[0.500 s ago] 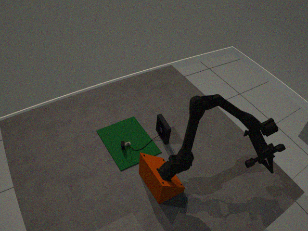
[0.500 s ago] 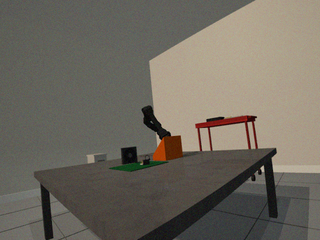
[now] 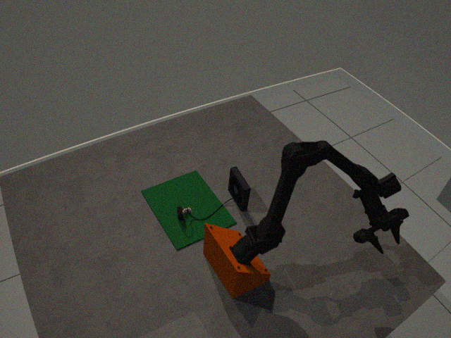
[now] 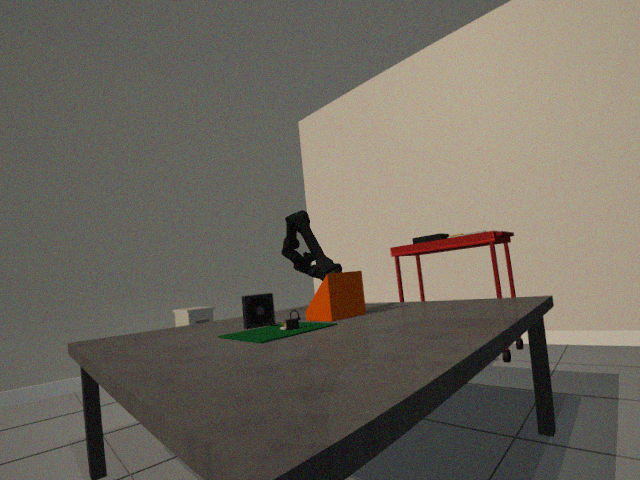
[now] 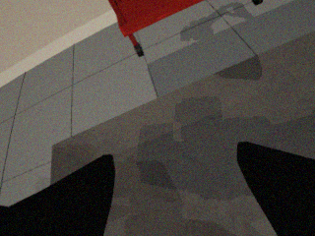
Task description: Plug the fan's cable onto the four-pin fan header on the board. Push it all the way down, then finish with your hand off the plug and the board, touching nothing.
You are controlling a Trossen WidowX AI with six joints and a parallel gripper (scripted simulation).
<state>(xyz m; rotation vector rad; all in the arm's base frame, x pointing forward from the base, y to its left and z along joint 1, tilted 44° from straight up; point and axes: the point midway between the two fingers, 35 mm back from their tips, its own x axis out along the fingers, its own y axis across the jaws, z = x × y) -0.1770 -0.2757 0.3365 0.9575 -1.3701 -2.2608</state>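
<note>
Right now my gripper tip is 50 cm short of the black plug, 52 cm to the right of it and 15 cm above it. Also, from my gripper tip: white-framed fan header: 51 cm ahead, 49 cm to the left, 17 cm below; green board: 53 cm ahead, 48 cm to the left, 18 cm below; black fan: 50 cm ahead, 30 cm to the left, 11 cm below.
</note>
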